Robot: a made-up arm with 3 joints. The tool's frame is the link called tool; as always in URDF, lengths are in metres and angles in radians. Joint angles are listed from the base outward. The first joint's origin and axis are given. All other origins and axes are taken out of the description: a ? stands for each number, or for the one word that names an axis. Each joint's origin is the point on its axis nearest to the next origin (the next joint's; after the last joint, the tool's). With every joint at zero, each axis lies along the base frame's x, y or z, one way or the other. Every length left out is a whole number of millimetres.
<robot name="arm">
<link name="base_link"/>
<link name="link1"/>
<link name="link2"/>
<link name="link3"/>
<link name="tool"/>
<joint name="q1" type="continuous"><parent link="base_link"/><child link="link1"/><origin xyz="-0.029 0 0.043" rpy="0 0 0"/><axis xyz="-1 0 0"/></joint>
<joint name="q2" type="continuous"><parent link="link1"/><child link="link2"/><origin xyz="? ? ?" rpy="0 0 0"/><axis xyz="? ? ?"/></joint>
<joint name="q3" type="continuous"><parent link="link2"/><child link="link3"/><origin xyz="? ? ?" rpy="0 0 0"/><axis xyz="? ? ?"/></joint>
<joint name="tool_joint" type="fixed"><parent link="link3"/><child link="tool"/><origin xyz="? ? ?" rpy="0 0 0"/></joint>
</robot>
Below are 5 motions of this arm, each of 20 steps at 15 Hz.
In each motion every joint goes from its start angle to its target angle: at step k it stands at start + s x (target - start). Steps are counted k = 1, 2, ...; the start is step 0. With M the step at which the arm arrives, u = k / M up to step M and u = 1 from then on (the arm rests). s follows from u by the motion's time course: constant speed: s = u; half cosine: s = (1 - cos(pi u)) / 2; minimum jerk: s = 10 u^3 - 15 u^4 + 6 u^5.
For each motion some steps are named. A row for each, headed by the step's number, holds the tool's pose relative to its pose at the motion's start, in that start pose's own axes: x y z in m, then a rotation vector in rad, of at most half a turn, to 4 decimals.
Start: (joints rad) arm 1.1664 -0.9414 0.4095
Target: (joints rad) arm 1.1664 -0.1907 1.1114
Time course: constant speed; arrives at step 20
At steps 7, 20:
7: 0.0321 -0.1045 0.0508 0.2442 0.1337 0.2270
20: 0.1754 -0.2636 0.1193 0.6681 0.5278 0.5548

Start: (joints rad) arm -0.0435 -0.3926 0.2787
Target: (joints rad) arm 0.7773 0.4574 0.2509
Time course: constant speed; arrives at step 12
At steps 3, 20:
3: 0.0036 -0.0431 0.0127 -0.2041 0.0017 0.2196
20: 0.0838 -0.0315 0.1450 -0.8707 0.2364 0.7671

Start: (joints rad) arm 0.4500 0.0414 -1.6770
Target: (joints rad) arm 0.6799 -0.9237 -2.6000
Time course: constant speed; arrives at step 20
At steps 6, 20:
6: -0.0013 -0.0042 0.1075 -0.3438 0.2839 0.0635
20: 0.0874 0.0223 0.3365 -1.0626 0.9098 0.4529

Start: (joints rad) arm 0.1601 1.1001 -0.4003
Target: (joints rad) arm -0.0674 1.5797 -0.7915
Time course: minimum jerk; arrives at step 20
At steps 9, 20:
9: 0.0006 -0.0544 -0.0783 -0.1248 -0.1667 0.1332
20: 0.0366 -0.1236 -0.1922 -0.3295 -0.4551 0.2709

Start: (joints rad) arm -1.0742 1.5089 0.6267
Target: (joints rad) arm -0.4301 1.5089 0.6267
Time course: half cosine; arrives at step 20
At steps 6, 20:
6: 0.0315 0.0355 0.0457 -0.0082 0.1073 -0.0777
20: 0.2150 0.1450 0.1775 -0.0398 0.5207 -0.3770

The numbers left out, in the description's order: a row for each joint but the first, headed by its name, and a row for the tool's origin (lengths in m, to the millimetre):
q2: xyz 0 -0.047 0.147, axis 0 0 1
q3: xyz -0.4 -0.084 0, axis 1 0 0
tool: xyz 0 0.048 0.041

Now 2 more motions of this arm.
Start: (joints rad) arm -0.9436 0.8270 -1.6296
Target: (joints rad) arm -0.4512 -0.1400 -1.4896
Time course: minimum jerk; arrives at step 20
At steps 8, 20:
8: 0.0193 -0.0527 0.1350 -0.0786 0.3024 0.1090
20: 0.1789 -0.0306 0.3870 -0.3528 0.9439 0.1610

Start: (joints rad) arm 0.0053 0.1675 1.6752
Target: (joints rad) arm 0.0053 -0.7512 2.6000
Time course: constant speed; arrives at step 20
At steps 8, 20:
8: -0.0245 -0.0340 -0.1378 0.3657 -0.3542 0.1055
20: 0.0410 -0.0910 -0.3514 0.8570 -0.8016 0.5102

